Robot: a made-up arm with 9 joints.
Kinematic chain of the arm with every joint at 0, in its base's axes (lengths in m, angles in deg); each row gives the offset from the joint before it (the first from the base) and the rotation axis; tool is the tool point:
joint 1: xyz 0 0 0.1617 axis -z
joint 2: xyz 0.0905 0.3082 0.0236 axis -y
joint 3: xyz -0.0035 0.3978 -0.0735 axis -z
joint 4: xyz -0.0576 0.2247 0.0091 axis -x
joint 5: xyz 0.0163 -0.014 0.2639 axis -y
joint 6: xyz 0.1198 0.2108 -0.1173 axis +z
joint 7: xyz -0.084 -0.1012 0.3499 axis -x
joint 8: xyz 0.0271 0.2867 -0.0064 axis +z
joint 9: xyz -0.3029 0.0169 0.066 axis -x
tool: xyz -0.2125 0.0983 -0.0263
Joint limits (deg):
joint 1: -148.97..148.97
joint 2: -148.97..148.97
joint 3: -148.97..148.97
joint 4: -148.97..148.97
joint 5: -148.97..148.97
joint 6: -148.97..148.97
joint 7: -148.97..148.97
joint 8: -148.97..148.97
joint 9: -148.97..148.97
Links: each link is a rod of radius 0.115 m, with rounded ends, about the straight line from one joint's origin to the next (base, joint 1, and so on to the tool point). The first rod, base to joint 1, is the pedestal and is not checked.
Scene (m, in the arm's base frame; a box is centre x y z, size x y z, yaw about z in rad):
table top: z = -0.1
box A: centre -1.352 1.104 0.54 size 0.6 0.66 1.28 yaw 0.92
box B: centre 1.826 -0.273 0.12 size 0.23 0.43 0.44 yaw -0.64
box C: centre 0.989 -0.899 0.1 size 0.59 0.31 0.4 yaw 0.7
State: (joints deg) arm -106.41 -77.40 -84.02 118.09 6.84 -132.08 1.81 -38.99 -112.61
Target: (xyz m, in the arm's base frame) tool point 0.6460 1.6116 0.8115
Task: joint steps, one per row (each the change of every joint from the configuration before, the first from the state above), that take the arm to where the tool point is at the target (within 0.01 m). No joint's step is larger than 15 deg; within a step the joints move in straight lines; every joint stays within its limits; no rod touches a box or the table.
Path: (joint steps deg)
1: 14.43 -8.84 -6.29 -12.10 7.56 -0.19 0.35 -3.56 -9.09
2: 14.44 -8.83 -6.30 -12.10 7.57 -0.20 0.35 -3.57 -9.09
3: 14.43 -8.84 -6.29 -12.11 7.56 -0.19 0.34 -3.56 -9.09
4: 14.44 -8.83 -6.29 -12.10 7.56 -0.20 0.35 -3.56 -9.09
5: 9.18 -8.69 9.65 1.32 -4.38 -3.16 -7.89 -0.48 13.33
6: 9.18 -8.68 9.66 1.33 -4.38 -3.17 -7.89 -0.48 13.34
7: 9.18 -8.68 9.65 1.32 -4.38 -3.16 -7.89 -0.48 13.33

